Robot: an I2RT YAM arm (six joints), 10 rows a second.
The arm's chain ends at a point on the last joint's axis. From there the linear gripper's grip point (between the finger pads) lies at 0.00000 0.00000 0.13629 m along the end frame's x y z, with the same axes.
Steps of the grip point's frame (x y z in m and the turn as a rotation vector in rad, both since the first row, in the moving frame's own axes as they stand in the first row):
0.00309, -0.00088, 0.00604, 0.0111, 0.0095, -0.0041
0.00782, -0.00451, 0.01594, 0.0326, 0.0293, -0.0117
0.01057, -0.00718, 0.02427, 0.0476, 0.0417, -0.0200
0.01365, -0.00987, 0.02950, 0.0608, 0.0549, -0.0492
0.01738, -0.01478, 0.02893, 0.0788, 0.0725, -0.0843
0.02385, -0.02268, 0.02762, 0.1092, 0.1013, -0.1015
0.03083, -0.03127, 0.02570, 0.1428, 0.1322, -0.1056
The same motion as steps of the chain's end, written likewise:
0.00180, 0.00064, 0.00605, 0.0111, 0.0095, -0.0041
0.00385, -0.00005, 0.01607, 0.0326, 0.0293, -0.0117
0.00496, -0.00064, 0.02454, 0.0476, 0.0417, -0.0200
0.00638, -0.00141, 0.02996, 0.0608, 0.0549, -0.0492
0.00798, -0.00366, 0.02971, 0.0788, 0.0725, -0.0843
0.01087, -0.00718, 0.02913, 0.1092, 0.1013, -0.1015
0.01398, -0.01102, 0.02827, 0.1428, 0.1322, -0.1056

